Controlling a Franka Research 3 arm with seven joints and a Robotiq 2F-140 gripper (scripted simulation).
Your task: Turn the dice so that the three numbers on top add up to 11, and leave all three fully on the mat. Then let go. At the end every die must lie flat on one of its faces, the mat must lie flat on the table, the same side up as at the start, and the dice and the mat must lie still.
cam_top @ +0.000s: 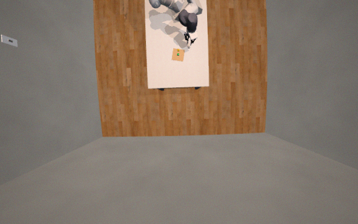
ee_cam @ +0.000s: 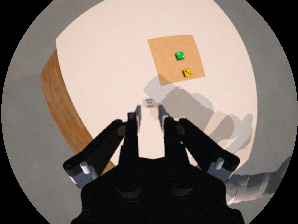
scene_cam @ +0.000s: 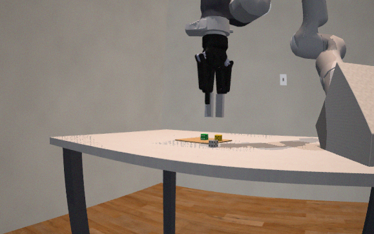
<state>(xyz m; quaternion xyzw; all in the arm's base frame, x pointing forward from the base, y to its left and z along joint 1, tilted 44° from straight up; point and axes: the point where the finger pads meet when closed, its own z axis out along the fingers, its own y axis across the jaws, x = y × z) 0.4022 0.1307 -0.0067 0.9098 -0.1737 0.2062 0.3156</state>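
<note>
Right now the white die is 110 mm below my hand. Also, from my hand: yellow die (30 mm ahead, 130 mm to the right, 100 mm below); green die (80 mm ahead, 130 mm to the right, 100 mm below); tan mat (80 mm ahead, 130 mm to the right, 110 mm below).
</note>
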